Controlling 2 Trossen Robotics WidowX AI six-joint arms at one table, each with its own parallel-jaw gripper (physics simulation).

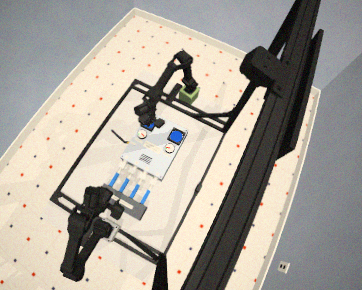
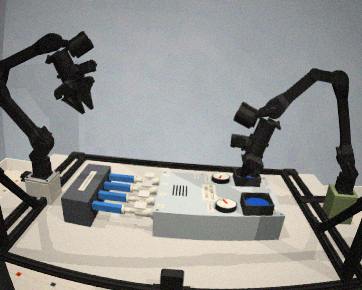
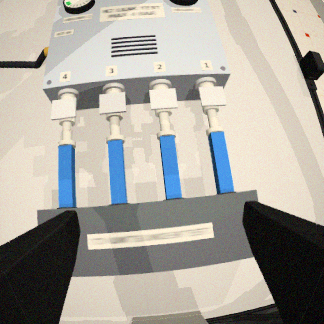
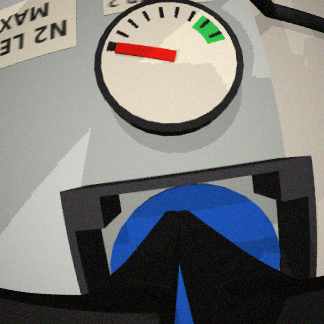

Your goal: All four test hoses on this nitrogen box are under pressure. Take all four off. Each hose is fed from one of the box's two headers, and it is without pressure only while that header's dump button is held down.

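Frame: origin at the left arm's base, x ahead, y left, z up, level; millimetres.
Where they show: left gripper, fingertip midpoint: (image 1: pixel 113 195) (image 2: pixel 88 111) (image 3: pixel 161 217); right gripper, fingertip midpoint: (image 1: pixel 148 126) (image 4: pixel 176 220); left arm's base at its link origin: (image 1: pixel 106 230) (image 2: pixel 42 174); right arm's base at its link origin: (image 1: pixel 189 89) (image 2: pixel 343 190).
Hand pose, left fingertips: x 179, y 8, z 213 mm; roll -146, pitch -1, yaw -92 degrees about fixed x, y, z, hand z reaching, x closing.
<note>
Each offset is from my left fingertips to the centre of the thing. "*": to the spot under its first point.
The grey nitrogen box (image 1: pixel 159 165) (image 2: pixel 200 227) (image 3: pixel 135 65) has blue hoses 4 {* 78 mm ahead, 106 mm left, 228 mm down} (image 3: pixel 67 175), 3 (image 3: pixel 117 170), 2 (image 3: pixel 170 165) and 1 {* 83 mm ahead, 98 mm right, 228 mm down} (image 3: pixel 221 160), whose white couplings all sit at their ports. My left gripper (image 2: pixel 87 110) (image 3: pixel 161 217) is open and empty, high above the hose block. My right gripper (image 1: pixel 150 123) (image 2: pixel 250 175) (image 4: pixel 176 220) is shut on nothing, its tips down on the blue header 2 button {479 mm ahead, 107 mm left, 217 mm down} (image 4: pixel 220 200), partly covering it. The header 2 gauge {* 407 mm ahead, 97 mm left, 198 mm down} (image 4: pixel 150 90) (image 2: pixel 220 177) has its red needle at the black mark, away from green. The header 1 button {482 mm ahead, 83 mm right, 208 mm down} (image 1: pixel 176 136) (image 2: pixel 257 202) is untouched.
The dark hose block (image 1: pixel 135 207) (image 2: pixel 80 210) (image 3: pixel 150 265) stands across the hoses' far ends from the box. The header 1 gauge {* 393 mm ahead, 84 mm right, 198 mm down} (image 1: pixel 169 148) (image 2: pixel 226 204) sits beside its button. A black lever {* 336 mm ahead, 259 mm left, 279 mm down} (image 1: pixel 118 135) (image 3: pixel 20 64) juts from the box's side. Black frame rails (image 2: pixel 150 164) surround the work area.
</note>
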